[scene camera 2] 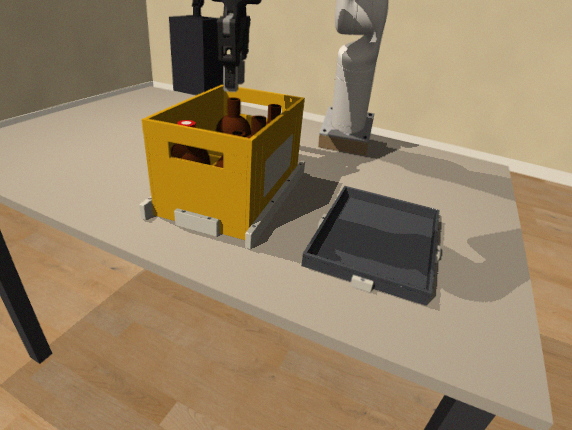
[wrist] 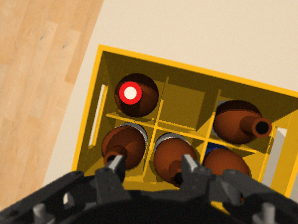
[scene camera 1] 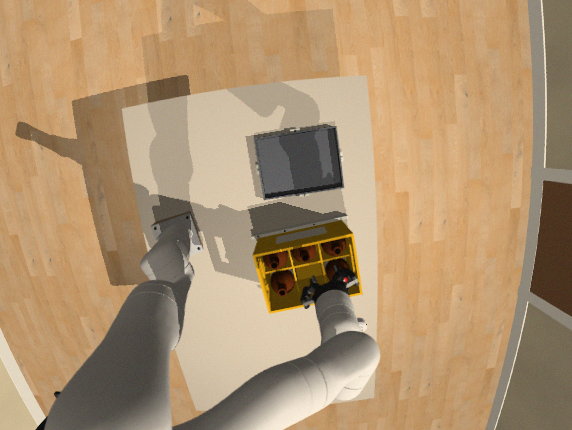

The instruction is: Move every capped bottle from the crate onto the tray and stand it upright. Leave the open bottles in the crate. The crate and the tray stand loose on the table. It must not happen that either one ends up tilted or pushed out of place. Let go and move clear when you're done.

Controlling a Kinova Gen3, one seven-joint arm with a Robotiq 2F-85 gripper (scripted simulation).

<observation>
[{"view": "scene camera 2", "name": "gripper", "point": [234,87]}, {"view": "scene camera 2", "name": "dark grey tray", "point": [368,235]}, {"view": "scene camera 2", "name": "bottle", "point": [233,120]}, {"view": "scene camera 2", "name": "yellow crate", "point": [255,168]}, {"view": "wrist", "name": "gripper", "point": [153,164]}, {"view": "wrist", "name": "bottle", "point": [234,119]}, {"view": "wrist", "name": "yellow crate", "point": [191,95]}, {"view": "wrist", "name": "bottle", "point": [130,139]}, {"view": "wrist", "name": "bottle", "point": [169,147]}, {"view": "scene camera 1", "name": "dark grey tray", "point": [308,161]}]
</observation>
